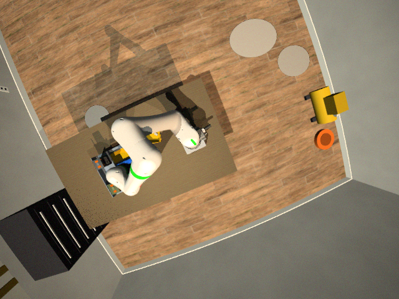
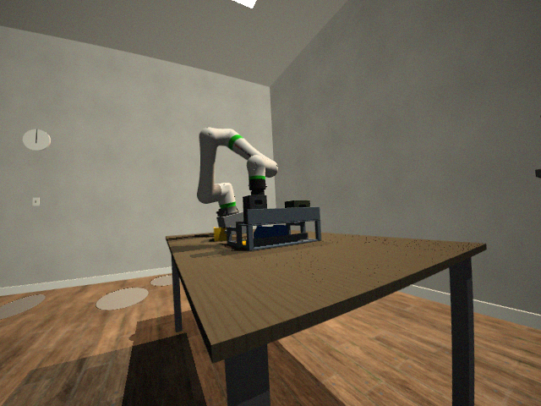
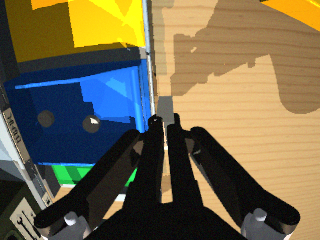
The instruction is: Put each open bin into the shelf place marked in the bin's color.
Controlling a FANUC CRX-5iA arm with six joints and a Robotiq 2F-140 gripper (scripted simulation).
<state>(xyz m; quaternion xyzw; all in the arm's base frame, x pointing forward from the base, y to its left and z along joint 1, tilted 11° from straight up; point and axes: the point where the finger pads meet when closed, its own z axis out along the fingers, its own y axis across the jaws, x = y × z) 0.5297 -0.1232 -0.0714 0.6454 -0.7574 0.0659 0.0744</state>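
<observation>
Right now my hand is 23 cm past the yellow bin, 11 cm to the left of it and 3 cm above it. From my hand the other things lie so: blue bin (11 cm ahead, 3 cm below, 2 cm to the right); then blue mark (11 cm ahead, 6 cm below, 2 cm to the right); then green mark (13 cm ahead, 9 cm to the left, 6 cm below).
</observation>
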